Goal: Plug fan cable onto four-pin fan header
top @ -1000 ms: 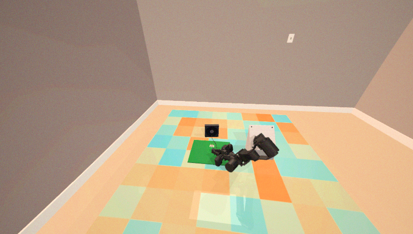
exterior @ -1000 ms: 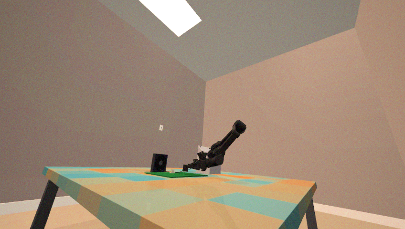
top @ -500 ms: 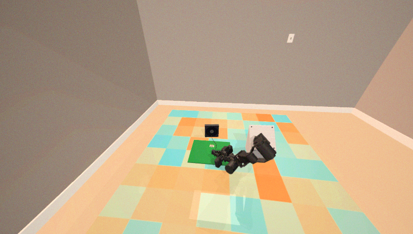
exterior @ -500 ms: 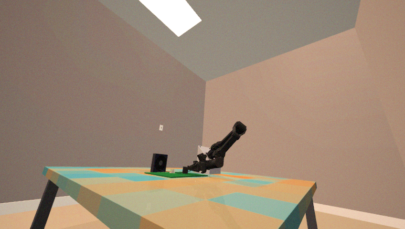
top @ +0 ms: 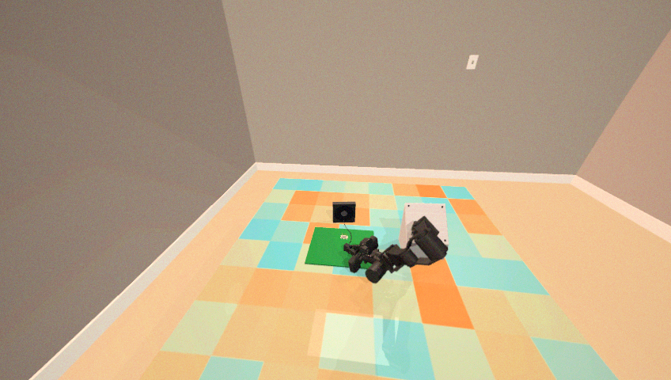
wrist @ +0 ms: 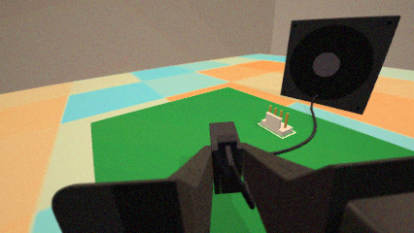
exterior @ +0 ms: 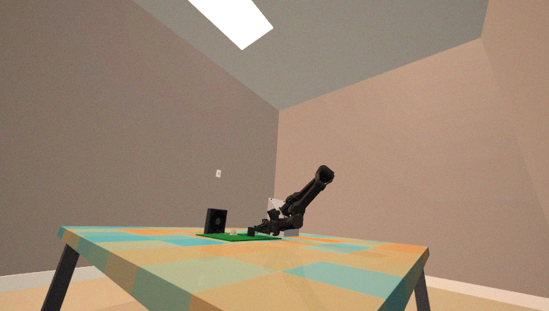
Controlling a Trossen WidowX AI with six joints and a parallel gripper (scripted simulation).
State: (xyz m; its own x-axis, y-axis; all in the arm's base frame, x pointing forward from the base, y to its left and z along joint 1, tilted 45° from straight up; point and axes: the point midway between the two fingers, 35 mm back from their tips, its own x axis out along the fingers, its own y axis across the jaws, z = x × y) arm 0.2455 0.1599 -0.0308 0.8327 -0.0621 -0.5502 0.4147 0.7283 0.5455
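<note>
Now: the black plug 10 mm below my gripper tip. Round my gripper tip: green board (50 mm below, 40 mm to the right, 40 mm ahead); black fan (210 mm to the right, 60 mm ahead, 20 mm above).
</note>
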